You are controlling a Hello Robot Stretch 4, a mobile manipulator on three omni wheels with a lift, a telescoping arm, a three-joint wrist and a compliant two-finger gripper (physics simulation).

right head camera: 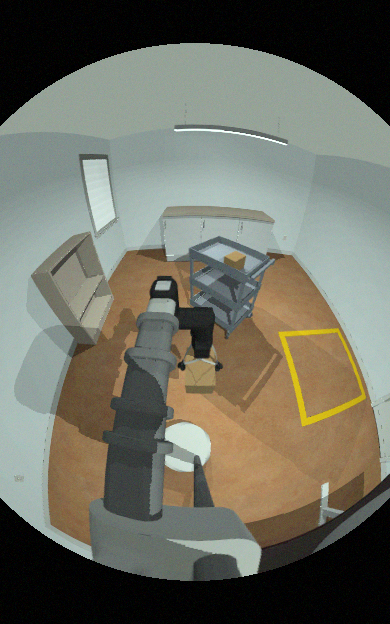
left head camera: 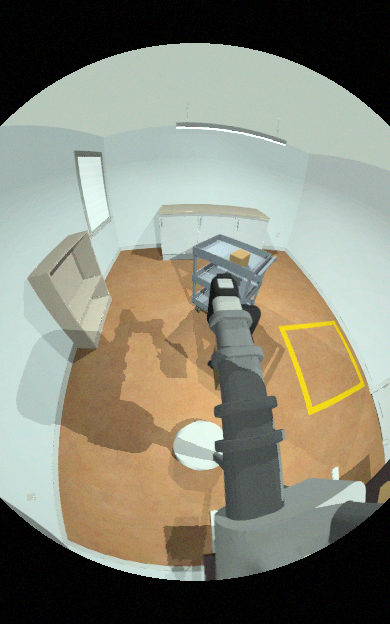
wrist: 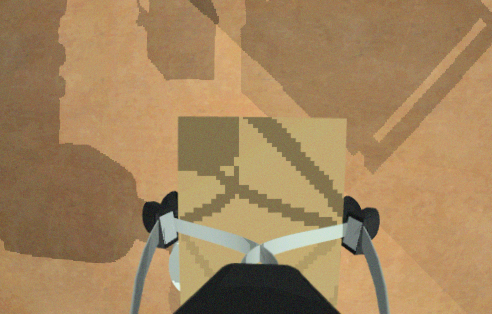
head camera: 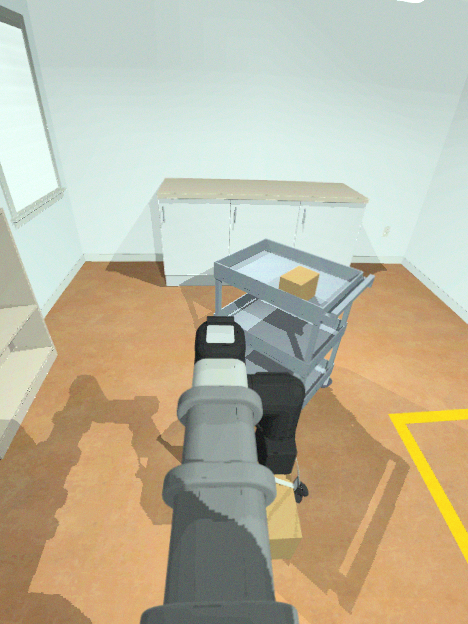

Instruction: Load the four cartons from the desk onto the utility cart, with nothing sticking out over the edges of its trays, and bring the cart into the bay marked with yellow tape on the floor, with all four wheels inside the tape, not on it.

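Pixels of known places: gripper, between the fingertips: [right head camera: 199, 368] [wrist: 260, 213]; robot's base, origin of its link: [right head camera: 184, 445] [left head camera: 199, 444].
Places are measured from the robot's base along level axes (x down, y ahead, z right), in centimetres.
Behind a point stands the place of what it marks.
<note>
My gripper [right head camera: 200, 366] @(x -89.1, y 36.6, z 8.7 cm) [wrist: 260, 213] @(x -89.1, y 36.6, z 8.7 cm) is shut on a tan carton [head camera: 286, 524] @(x -93.4, y 30.1, z 12.0 cm) [right head camera: 201, 384] @(x -93.3, y 28.2, z 9.5 cm) [wrist: 280, 165] @(x -93.5, y 40.8, z 9.9 cm), with one fingertip at each side, and holds it above the floor. The arm hides part of the gripper and carton in the head camera view. The grey three-tray utility cart [head camera: 261, 291] @(x -78.9, y 131.2, z 19.7 cm) [left head camera: 220, 260] @(x -80.3, y 130.5, z 20.4 cm) [right head camera: 212, 262] @(x -79.4, y 132.1, z 18.7 cm) stands ahead, turned at an angle. A second carton [head camera: 298, 283] @(x -88.5, y 122.5, z 33.9 cm) [left head camera: 239, 258] @(x -87.9, y 122.1, z 33.6 cm) [right head camera: 234, 260] @(x -88.5, y 121.8, z 34.5 cm) sits on its top tray, towards the handle side, inside the rim. The yellow tape bay [head camera: 428, 473] @(x 2.6, y 83.5, z 112.2 cm) [left head camera: 297, 370] @(x 2.6, y 58.8, z 111.5 cm) [right head camera: 294, 375] @(x 2.6, y 62.6, z 113.0 cm) lies to the right.
A low white cabinet [head camera: 196, 241] @(x -46.3, y 268.8, z -20.4 cm) [left head camera: 180, 235] @(x -45.9, y 269.0, z -17.9 cm) [right head camera: 182, 237] @(x -45.4, y 268.8, z -20.3 cm) stands against the wall behind the cart. An open shelf unit [left head camera: 60, 305] @(x -68.3, y 93.1, z -118.6 cm) [right head camera: 62, 305] @(x -63.9, y 93.1, z -119.3 cm) stands at the left. A dark desk edge [right head camera: 285, 555] shows at the lower right, close to my body.
</note>
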